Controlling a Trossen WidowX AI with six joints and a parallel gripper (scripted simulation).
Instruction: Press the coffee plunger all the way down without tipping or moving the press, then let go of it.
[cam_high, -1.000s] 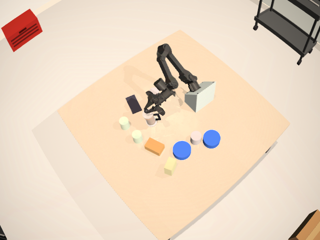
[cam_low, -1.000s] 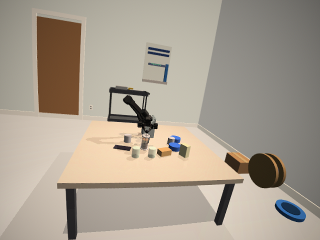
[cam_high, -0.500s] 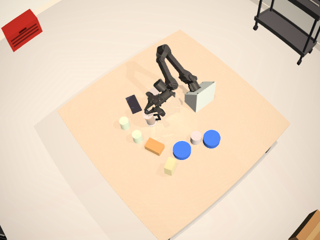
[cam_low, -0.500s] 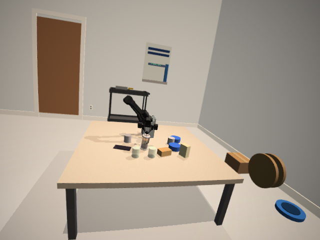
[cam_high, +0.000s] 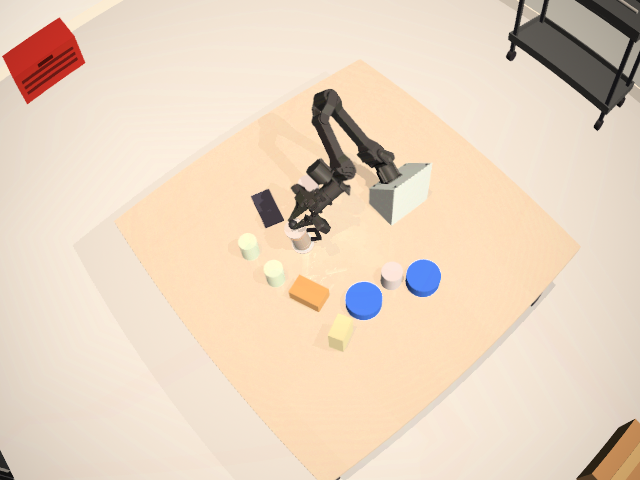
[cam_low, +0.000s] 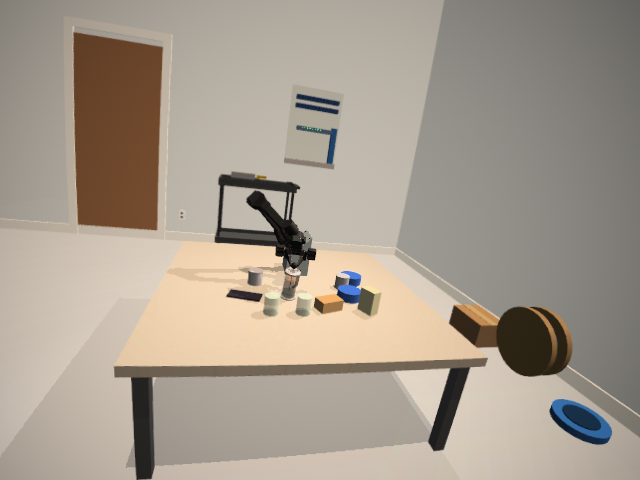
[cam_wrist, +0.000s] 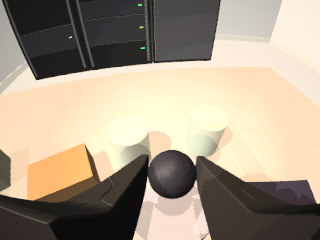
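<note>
Right now my gripper tip is 80 mm above the coffee press, 40 mm past it and 10 mm to the right of it. The rest, counted from my gripper tip: orange block: 170 mm to the left, 150 mm below, 50 mm ahead; then yellow block: 360 mm to the left, 120 mm below, 60 mm ahead; then dark flat slab: 200 mm to the right, 170 mm below, 10 mm behind.
</note>
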